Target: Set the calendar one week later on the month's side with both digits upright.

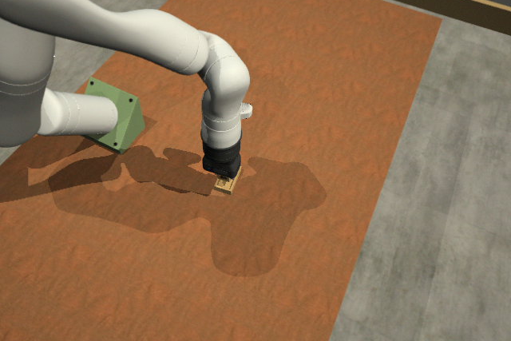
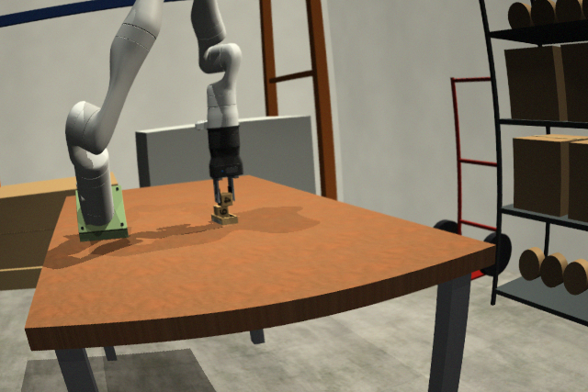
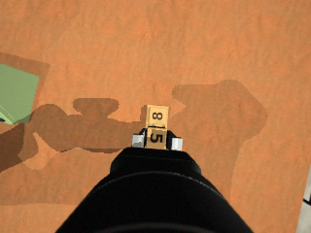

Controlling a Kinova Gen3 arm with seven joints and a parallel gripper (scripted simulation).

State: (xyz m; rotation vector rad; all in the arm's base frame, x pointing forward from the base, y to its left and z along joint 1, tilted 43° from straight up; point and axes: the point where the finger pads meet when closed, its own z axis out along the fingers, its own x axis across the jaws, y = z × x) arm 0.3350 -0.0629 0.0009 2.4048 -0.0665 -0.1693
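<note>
Now: hand 20 mm to the right of the wooden calendar tray and 60 mm above it.
</note>
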